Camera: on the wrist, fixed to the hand. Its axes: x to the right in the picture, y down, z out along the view.
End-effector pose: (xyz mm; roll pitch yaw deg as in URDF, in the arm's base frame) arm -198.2 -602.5 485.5 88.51 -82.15 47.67
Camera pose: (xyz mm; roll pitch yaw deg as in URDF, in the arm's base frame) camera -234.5 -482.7 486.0 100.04 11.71 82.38
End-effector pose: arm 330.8 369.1 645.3 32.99 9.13 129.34
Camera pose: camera 330.9 355.4 520.9 -28.23 64.23 6.30
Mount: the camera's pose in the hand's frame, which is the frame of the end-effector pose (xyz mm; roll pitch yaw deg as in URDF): 9.2 -60.6 -109.1 1.83 35.37 -96.42
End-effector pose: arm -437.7 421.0 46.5 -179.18 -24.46 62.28
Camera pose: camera -507.2 415.6 150.4 153.36 -29.98 174.49
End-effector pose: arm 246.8 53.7 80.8 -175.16 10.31 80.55
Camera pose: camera 201.1 91.1 191.1 -165.34 -40.62 168.61
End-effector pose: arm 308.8 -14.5 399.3 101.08 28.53 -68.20
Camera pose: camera 415.2 39.2 361.1 -134.72 33.87 51.14
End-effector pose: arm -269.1 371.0 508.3 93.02 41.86 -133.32
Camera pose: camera -167.1 315.7 461.4 -117.34 31.27 0.11
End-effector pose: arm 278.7 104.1 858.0 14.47 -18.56 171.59
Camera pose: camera 236.6 142.1 746.4 27.93 48.79 95.32
